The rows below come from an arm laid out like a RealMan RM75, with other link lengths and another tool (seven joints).
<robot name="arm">
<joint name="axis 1" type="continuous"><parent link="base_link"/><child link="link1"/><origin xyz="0 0 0.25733" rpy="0 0 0"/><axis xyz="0 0 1"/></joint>
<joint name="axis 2" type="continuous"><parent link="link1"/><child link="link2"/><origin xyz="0 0 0" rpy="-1.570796 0 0"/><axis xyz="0 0 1"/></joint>
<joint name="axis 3" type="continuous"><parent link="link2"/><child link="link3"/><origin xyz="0 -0.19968 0" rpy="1.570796 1.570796 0"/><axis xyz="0 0 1"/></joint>
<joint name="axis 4" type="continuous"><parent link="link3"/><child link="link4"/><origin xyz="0 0 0" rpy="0 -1.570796 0"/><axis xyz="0 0 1"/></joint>
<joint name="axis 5" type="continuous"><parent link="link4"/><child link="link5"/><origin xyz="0.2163 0 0" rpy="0 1.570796 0"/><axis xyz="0 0 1"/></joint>
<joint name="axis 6" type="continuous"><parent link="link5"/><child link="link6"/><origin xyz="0 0 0" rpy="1.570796 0 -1.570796"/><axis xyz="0 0 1"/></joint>
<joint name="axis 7" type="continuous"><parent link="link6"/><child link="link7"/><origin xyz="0 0.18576 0" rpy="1.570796 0 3.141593"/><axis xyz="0 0 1"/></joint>
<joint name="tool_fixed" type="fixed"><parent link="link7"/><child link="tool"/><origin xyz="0.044 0.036 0.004" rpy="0 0.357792 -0.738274"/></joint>
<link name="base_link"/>
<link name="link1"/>
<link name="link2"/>
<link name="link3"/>
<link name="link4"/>
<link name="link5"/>
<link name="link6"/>
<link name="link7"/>
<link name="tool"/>
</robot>
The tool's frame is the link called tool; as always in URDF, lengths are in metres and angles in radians. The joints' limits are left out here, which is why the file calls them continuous.
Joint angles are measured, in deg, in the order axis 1, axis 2, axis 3, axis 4, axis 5, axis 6, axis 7. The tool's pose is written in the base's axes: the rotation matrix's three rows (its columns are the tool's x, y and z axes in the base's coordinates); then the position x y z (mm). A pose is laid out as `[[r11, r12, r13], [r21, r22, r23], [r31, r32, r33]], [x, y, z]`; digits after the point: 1 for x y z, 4 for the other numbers.
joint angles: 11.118 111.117 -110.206 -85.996 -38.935 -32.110 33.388
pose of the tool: [[0.7647, 0.4739, -0.4366], [0.5466, -0.1181, 0.8291], [0.3413, -0.8726, -0.3493]], [34.1, 343.2, -21.8]
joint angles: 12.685 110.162 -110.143 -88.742 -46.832 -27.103 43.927
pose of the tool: [[0.7796, 0.4920, -0.3875], [0.5204, -0.1646, 0.8379], [0.3485, -0.8549, -0.3844]], [29.5, 346.2, -21.0]
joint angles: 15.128 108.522 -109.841 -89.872 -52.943 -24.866 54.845
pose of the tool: [[0.7961, 0.4876, -0.3584], [0.5096, -0.2207, 0.8316], [0.3264, -0.8447, -0.4242]], [23.6, 347.8, -19.2]
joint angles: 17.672 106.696 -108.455 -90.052 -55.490 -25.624 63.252
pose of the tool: [[0.8099, 0.4635, -0.3594], [0.5154, -0.2698, 0.8134], [0.2800, -0.8440, -0.4574]], [14.6, 349.1, -12.1]
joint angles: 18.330 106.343 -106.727 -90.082 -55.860 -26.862 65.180
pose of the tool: [[0.8124, 0.4507, -0.3700], [0.5195, -0.2709, 0.8104], [0.2650, -0.8506, -0.4542]], [10.7, 352.0, -3.9]
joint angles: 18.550 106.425 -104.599 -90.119 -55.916 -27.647 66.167
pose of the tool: [[0.8200, 0.4314, -0.3760], [0.5124, -0.2609, 0.8182], [0.2549, -0.8636, -0.4350]], [8.2, 357.4, 6.6]
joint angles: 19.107 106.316 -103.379 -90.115 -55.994 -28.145 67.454
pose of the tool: [[0.8243, 0.4174, -0.3825], [0.5119, -0.2608, 0.8185], [0.2419, -0.8705, -0.4286]], [4.5, 360.0, 12.7]
